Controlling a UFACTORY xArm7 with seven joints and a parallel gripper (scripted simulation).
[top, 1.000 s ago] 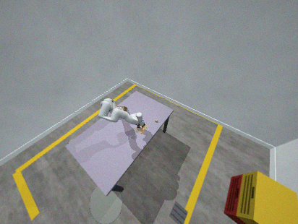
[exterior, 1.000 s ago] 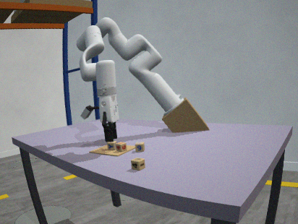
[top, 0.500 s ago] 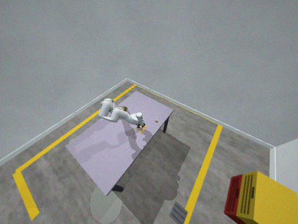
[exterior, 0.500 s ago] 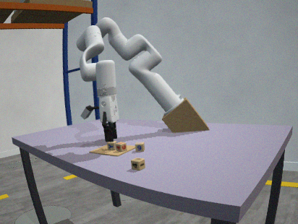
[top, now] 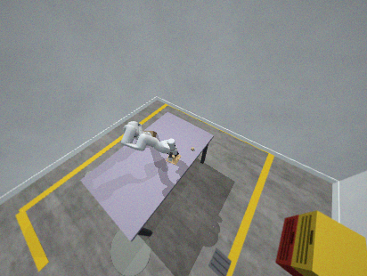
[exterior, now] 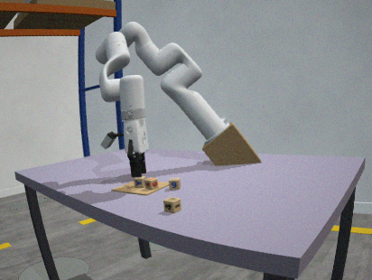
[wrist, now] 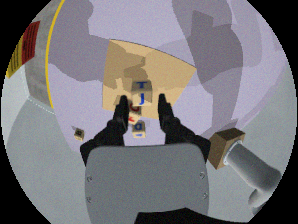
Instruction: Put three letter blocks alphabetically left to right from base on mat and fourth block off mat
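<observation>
The tan mat is 6 cm below my hand.
</observation>
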